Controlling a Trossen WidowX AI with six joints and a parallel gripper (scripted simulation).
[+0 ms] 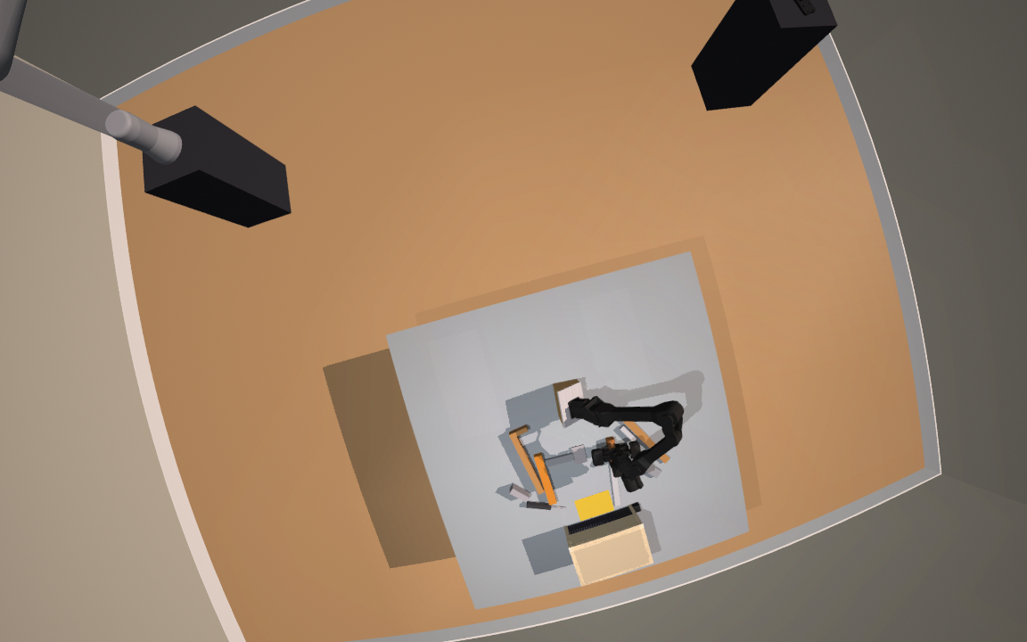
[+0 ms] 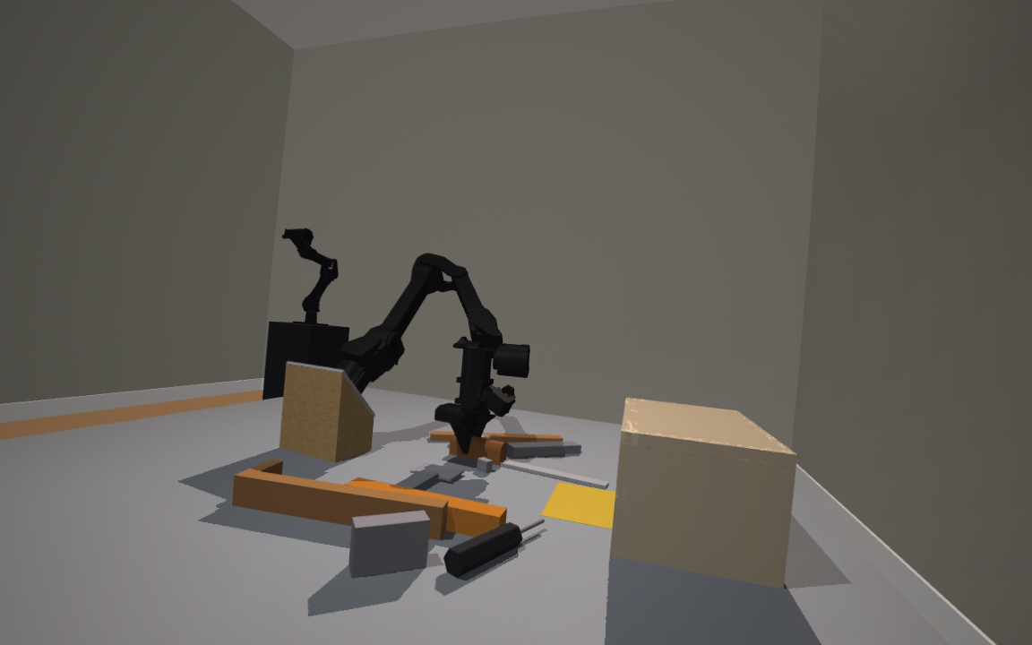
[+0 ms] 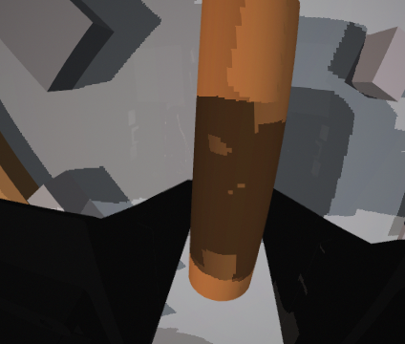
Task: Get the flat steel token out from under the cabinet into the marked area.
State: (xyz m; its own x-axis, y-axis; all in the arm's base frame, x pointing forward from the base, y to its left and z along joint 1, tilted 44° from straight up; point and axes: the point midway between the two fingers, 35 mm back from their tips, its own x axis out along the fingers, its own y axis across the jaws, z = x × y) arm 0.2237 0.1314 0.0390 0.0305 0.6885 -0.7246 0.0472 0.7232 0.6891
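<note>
My gripper tip is now 6 cm short of the grey cube and 6 cm to the left of it. Also, from my gripper tip: grey bar 12 cm ahead, 12 cm to the left; then orange stick 14 cm to the left; then grey t-shaped piece 1 cm ahead, 17 cm to the right.
</note>
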